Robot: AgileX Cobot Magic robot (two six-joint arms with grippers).
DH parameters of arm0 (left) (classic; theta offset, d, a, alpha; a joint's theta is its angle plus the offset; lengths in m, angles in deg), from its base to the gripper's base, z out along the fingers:
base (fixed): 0 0 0 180
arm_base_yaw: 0 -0.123 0 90
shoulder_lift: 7.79 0 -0.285 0
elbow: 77.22 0 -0.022 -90
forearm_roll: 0 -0.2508 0 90
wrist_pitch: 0 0 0.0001 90
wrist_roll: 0 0.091 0 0
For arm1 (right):
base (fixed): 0 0 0 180
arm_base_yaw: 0 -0.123 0 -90
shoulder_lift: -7.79 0 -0.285 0
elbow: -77.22 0 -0.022 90
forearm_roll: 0 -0.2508 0 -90
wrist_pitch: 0 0 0.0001 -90
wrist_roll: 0 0.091 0 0
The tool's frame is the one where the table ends.
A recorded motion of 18 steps. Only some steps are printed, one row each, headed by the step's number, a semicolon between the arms.
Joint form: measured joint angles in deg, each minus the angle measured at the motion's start. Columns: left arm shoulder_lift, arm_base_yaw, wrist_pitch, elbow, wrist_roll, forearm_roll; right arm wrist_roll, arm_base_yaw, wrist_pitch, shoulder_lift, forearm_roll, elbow.
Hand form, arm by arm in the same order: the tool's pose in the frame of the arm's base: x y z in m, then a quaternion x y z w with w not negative. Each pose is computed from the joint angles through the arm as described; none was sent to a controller.
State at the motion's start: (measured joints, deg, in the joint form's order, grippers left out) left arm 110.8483 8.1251 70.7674 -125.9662 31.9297 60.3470; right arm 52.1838 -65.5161 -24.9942 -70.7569 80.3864 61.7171
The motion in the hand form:
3: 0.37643 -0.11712 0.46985 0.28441 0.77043 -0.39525 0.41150; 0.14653 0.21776 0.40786 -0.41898 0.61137 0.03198 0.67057
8: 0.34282 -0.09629 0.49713 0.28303 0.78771 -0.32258 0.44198; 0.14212 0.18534 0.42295 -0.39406 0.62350 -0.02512 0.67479
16: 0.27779 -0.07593 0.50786 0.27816 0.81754 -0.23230 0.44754; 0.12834 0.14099 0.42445 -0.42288 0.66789 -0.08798 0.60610
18: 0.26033 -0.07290 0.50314 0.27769 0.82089 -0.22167 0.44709; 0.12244 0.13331 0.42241 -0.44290 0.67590 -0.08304 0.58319
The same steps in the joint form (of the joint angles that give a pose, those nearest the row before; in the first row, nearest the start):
3: -3.61 -1.34 0.30 0.16 -0.86 -3.85; -2.39 0.00 -3.71 3.15 -0.56 0.00
8: -10.68 -2.87 0.72 2.13 -2.62 -12.04; -10.29 0.00 -11.45 8.01 -4.41 0.00
16: -24.98 -3.33 0.76 14.87 -3.50 -22.93; -32.21 0.00 -23.26 14.93 -21.20 -0.01
18: -29.26 -3.33 -0.25 20.35 -2.77 -23.98; -37.95 0.00 -25.08 16.58 -26.84 -0.03

